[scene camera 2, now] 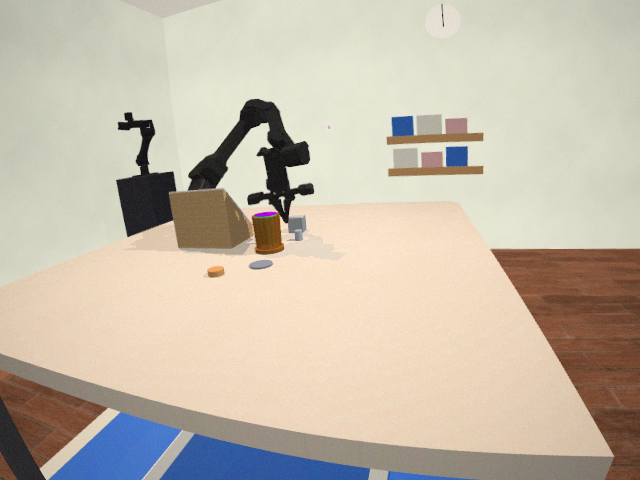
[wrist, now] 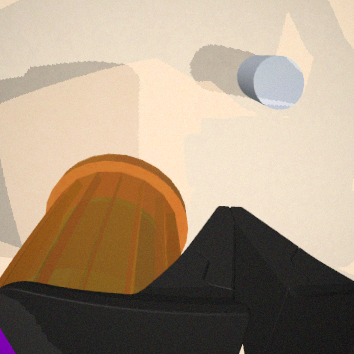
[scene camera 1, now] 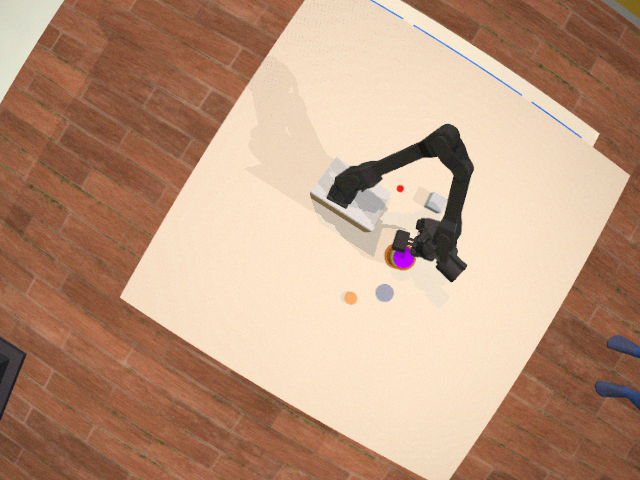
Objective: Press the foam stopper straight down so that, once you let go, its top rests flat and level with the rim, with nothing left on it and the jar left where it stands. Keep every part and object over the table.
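Observation:
The orange ribbed jar (scene camera 1: 388,256) (scene camera 2: 267,236) (wrist: 107,240) stands upright on the table. The purple round top of the foam stopper (scene camera 1: 404,259) (scene camera 2: 265,214) (wrist: 4,345) shows at the jar's mouth, with a thin green edge. Whether it is exactly flush with the rim is too small to tell. My gripper (scene camera 2: 286,220) (wrist: 227,218) is shut and empty, fingertips pointing down. It is beside the jar, to its right in the second scene view, with its tips near rim height. In the first scene view, the arm hides the fingertips.
A small grey cylinder (scene camera 2: 298,235) (wrist: 278,82) stands near the jar. A grey block (scene camera 1: 436,202) (scene camera 2: 297,223) stands further back. An orange disc (scene camera 1: 350,298) (scene camera 2: 216,271) and a flat grey disc (scene camera 1: 384,292) (scene camera 2: 261,264) lie in front. A wedge-shaped box (scene camera 2: 199,219) is beside the jar.

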